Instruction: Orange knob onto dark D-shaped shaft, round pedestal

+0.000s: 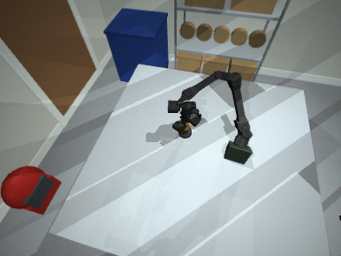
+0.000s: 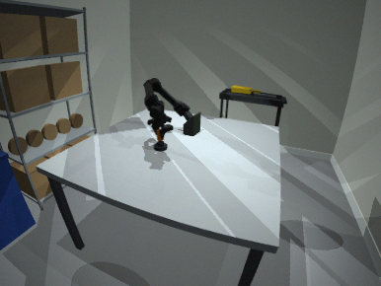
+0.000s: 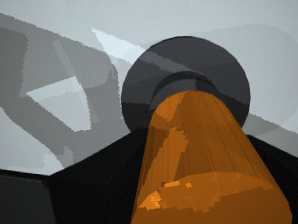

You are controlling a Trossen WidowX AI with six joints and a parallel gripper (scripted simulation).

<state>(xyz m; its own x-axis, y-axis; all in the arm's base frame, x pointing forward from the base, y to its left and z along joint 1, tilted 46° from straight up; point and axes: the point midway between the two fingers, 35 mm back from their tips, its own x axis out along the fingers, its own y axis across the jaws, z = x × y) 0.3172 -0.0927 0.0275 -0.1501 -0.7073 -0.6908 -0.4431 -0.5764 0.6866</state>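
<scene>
Now: gripper tip 20 mm below the orange knob. Also, from my gripper tip: dark round pedestal: 40 mm below.
</scene>
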